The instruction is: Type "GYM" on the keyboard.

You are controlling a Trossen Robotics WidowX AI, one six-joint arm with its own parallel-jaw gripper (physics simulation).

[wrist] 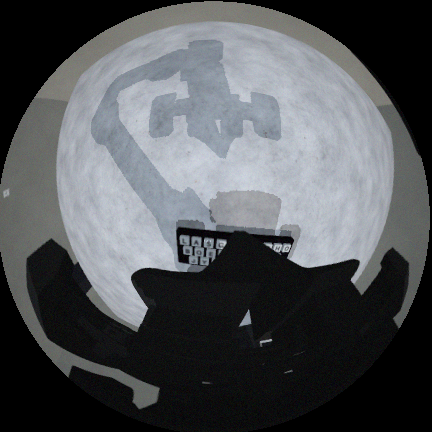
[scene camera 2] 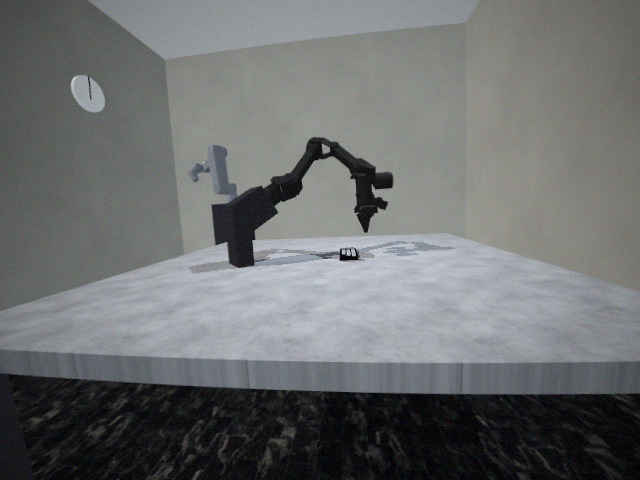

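Pixels of known places: gripper, fingertip midpoint: [wrist: 238, 235] [scene camera 2: 366, 232]; arm's base at its link origin: [scene camera 2: 264, 200].
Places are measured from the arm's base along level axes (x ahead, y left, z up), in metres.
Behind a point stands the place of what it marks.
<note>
A small black keyboard [scene camera 2: 348, 254] @(x 0.289, y 0.068, z -0.203 m) [wrist: 181, 250] @(x 0.231, y 0.214, z -0.207 m) with white keys lies on the table. In the wrist view the letters L, A, S show at the left of its top row and H, O at its right end. Below them B, O, E and J, Y show at the left. The middle and lower part of the keyboard is hidden behind the gripper. My gripper [scene camera 2: 366, 230] @(x 0.323, y 0.177, z -0.138 m) [wrist: 238, 235] @(x 0.323, y 0.177, z -0.138 m) is shut and empty. It points down and hangs above the table, a little to the right of the keyboard in the scene view, touching nothing.
The pale marbled table [scene camera 2: 320, 320] @(x 0.411, y -0.421, z -0.220 m) [wrist: 320, 165] @(x 0.456, y 0.074, z -0.220 m) carries the arm's black base [scene camera 2: 241, 250] @(x -0.012, y -0.126, z -0.163 m) to the left of the keyboard. The arm's shadows fall across the table around the keyboard. A grey arm shape [scene camera 2: 219, 170] shows behind the base. A round clock [scene camera 2: 82, 93] hangs on the left wall.
</note>
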